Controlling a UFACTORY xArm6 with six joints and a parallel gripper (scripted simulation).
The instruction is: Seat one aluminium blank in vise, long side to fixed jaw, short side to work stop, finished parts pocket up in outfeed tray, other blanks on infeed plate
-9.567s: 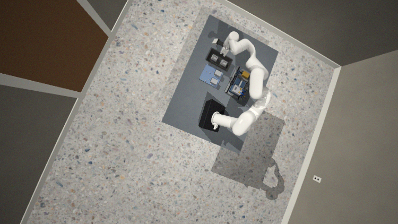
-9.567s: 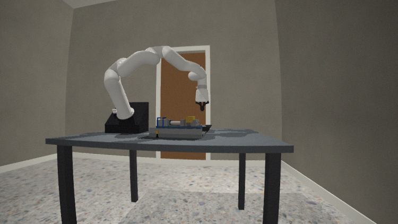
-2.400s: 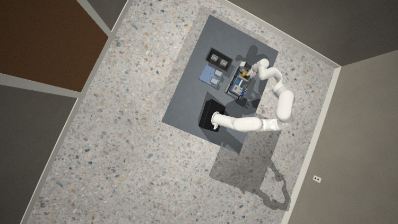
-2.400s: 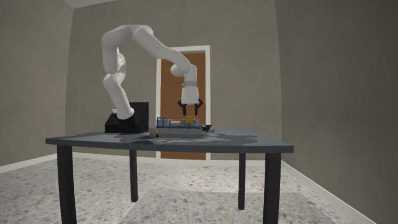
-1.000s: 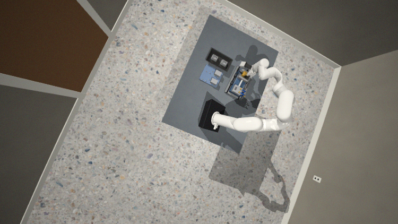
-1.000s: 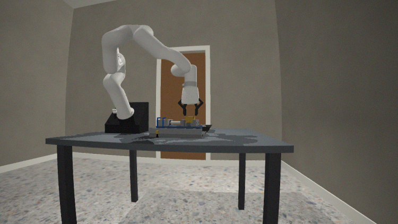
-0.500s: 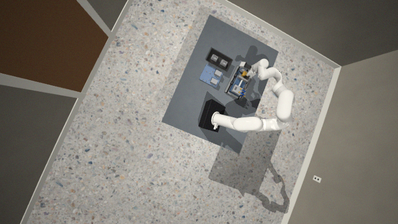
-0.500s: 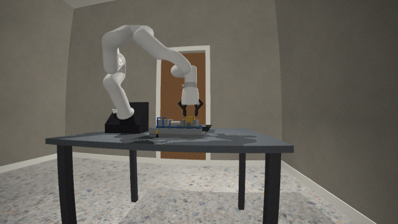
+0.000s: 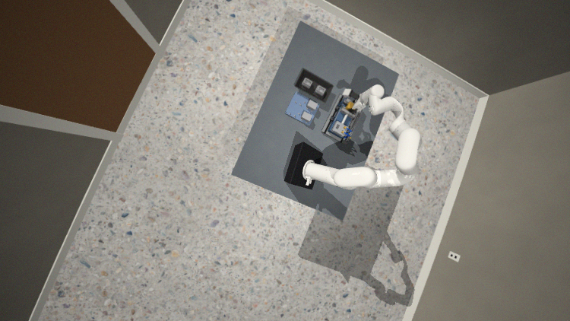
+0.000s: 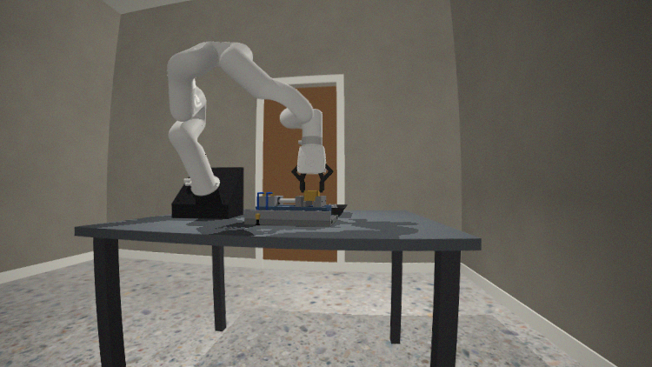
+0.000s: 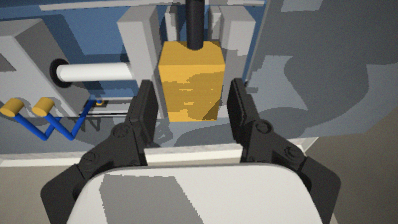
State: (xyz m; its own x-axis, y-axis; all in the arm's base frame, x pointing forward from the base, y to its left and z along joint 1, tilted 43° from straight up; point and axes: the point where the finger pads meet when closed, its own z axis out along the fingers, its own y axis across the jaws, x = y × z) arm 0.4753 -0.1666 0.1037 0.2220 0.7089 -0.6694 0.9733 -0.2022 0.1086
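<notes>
My gripper is now 3 cm above the brass blank. Also, from my hand: vise: 9 cm below, 7 cm behind, 2 cm to the left.
</notes>
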